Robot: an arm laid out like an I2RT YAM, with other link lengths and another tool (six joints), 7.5 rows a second.
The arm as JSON. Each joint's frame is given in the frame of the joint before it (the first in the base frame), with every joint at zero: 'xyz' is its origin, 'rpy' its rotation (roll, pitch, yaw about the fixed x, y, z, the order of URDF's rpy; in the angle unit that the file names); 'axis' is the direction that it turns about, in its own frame. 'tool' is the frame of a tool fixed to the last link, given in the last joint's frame.
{
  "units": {
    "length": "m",
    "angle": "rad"
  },
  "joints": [
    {
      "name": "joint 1",
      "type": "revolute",
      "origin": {
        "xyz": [
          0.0,
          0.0,
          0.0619
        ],
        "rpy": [
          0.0,
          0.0,
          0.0
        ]
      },
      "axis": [
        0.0,
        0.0,
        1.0
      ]
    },
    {
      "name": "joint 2",
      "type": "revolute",
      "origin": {
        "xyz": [
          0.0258,
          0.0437,
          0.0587
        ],
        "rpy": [
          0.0,
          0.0,
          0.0
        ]
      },
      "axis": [
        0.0,
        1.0,
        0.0
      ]
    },
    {
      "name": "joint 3",
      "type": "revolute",
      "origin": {
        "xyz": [
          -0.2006,
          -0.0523,
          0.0
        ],
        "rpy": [
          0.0,
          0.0,
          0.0
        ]
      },
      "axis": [
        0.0,
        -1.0,
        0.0
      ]
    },
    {
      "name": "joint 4",
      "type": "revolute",
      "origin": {
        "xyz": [
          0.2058,
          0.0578,
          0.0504
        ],
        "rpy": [
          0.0,
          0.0,
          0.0
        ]
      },
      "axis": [
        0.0,
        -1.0,
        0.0
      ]
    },
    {
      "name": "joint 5",
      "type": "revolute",
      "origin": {
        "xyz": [
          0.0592,
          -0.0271,
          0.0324
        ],
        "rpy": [
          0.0,
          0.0,
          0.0
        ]
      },
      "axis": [
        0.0,
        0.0,
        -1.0
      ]
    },
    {
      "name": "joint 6",
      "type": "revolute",
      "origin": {
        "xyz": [
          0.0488,
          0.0,
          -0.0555
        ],
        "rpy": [
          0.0,
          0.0,
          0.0
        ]
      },
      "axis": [
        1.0,
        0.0,
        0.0
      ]
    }
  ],
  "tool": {
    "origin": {
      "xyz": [
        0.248,
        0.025,
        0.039
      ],
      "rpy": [
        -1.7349,
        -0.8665,
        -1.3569
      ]
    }
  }
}
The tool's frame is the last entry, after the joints.
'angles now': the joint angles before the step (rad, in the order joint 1, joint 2, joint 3, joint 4, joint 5, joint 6). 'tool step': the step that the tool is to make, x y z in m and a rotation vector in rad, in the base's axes. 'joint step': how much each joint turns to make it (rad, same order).
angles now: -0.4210, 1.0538, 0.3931, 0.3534, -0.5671, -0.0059
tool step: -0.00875, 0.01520, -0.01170, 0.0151, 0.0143, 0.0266
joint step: 0.0234, -0.0301, -0.0554, 0.0105, -0.0056, 0.0080
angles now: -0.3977, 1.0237, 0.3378, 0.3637, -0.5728, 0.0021
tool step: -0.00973, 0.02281, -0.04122, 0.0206, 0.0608, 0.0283
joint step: 0.0713, 0.0676, -0.0935, 0.1047, 0.0411, 0.0148
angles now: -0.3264, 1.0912, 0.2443, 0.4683, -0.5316, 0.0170
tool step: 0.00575, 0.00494, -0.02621, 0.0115, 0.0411, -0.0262
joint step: 0.0828, 0.1443, -0.0145, 0.1373, 0.1010, 0.0461
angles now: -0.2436, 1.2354, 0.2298, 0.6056, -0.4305, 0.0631
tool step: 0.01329, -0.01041, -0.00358, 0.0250, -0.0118, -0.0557
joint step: 0.0355, 0.1323, 0.0126, 0.1502, 0.0745, 0.0642
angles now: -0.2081, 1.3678, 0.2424, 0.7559, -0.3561, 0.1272
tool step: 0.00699, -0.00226, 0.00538, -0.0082, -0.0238, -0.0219
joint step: 0.0313, 0.0388, 0.0096, 0.0594, 0.0511, 0.0160
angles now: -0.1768, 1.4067, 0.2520, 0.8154, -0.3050, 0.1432
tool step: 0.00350, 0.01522, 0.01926, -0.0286, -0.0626, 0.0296
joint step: 0.0476, 0.0015, -0.0011, 0.0651, 0.0228, -0.0129
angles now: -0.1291, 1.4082, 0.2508, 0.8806, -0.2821, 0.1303
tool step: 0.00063, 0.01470, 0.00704, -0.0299, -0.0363, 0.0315
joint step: 0.0382, 0.0301, -0.0019, 0.0647, 0.0131, -0.0240
